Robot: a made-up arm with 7 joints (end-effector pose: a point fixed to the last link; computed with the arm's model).
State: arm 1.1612 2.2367 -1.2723 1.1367 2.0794 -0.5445 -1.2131
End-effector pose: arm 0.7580 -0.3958 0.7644 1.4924 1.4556 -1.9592
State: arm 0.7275 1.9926 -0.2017 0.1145 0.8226 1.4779 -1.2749
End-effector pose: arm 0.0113 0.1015 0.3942 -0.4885 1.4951 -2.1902
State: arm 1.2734 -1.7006 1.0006 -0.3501 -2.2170 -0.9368 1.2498
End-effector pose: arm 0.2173 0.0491 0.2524 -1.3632 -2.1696 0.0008
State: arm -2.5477 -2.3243 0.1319 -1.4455 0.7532 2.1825 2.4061
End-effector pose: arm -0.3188 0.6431 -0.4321 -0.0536 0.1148 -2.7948
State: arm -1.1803 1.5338 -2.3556 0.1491 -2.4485 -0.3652 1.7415
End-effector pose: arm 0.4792 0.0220 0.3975 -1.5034 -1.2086 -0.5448
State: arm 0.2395 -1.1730 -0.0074 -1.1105 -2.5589 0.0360 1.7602
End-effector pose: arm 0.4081 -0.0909 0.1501 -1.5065 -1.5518 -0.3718
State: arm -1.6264 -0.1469 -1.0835 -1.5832 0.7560 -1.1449 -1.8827
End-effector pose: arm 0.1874 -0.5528 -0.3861 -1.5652 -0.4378 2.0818
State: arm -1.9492 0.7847 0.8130 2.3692 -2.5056 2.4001 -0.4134
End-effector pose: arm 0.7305 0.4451 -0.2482 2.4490 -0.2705 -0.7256
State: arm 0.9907 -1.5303 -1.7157 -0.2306 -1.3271 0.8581 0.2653
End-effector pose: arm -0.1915 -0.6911 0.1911 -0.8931 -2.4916 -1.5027
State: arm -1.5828 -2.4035 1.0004 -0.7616 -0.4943 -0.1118 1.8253
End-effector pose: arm 0.5937 0.5501 0.2901 0.4756 -1.3644 0.1999
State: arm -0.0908 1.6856 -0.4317 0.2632 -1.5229 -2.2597 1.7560
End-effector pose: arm -0.2140 -0.4048 -0.0632 -1.8758 0.6693 -2.2409
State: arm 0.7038 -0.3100 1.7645 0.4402 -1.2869 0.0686 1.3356
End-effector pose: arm -0.0963 -0.0375 -0.3245 0.0871 0.1757 1.1135
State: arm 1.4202 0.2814 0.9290 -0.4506 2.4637 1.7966 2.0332
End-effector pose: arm -0.2351 -0.0199 0.5900 -2.1831 -0.6124 0.5030
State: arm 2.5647 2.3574 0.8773 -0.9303 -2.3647 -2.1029 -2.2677
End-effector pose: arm -0.4203 -0.4413 0.3076 -2.3066 0.1806 -0.4396
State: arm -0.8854 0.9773 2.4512 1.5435 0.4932 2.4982 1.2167
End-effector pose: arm 0.4314 0.2342 -0.6598 0.0751 -0.9455 1.7216
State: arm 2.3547 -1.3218 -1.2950 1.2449 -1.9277 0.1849 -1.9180
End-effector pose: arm -0.0550 0.6691 -0.7610 0.3527 -0.5459 -1.1441
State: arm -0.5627 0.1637 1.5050 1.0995 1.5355 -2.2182 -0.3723
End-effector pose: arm 0.7852 -0.2267 -0.3794 -0.2589 0.7481 -2.3582
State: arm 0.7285 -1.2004 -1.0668 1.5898 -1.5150 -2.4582 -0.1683
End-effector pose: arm 0.0280 -0.4252 -0.6242 1.0617 0.0927 -2.6541
